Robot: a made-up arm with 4 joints.
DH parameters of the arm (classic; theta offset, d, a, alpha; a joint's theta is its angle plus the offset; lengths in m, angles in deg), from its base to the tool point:
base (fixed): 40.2 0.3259 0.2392 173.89
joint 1: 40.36 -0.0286 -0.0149 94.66
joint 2: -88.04 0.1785 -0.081 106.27
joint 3: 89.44 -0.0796 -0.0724 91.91
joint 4: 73.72 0.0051 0.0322 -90
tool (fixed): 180 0.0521 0 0
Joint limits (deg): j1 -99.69..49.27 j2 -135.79..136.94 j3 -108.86..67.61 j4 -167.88..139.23
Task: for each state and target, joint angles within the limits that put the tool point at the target. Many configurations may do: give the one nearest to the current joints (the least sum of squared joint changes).
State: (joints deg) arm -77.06 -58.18 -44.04 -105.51
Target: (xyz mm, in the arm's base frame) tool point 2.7 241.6 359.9
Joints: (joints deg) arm -91.70 -66.09 -40.79 -104.56
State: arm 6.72 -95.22 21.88 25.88
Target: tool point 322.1 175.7 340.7
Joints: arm 24.49 -43.71 -15.55 17.78
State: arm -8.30 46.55 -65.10 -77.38
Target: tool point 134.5 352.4 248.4
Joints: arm 12.39 47.95 -90.50 -67.59
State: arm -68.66 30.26 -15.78 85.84
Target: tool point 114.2 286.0 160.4
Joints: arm -57.06 15.75 -40.42 97.56
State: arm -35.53 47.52 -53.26 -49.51
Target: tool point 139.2 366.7 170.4
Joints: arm 5.07 23.35 -102.62 -6.10
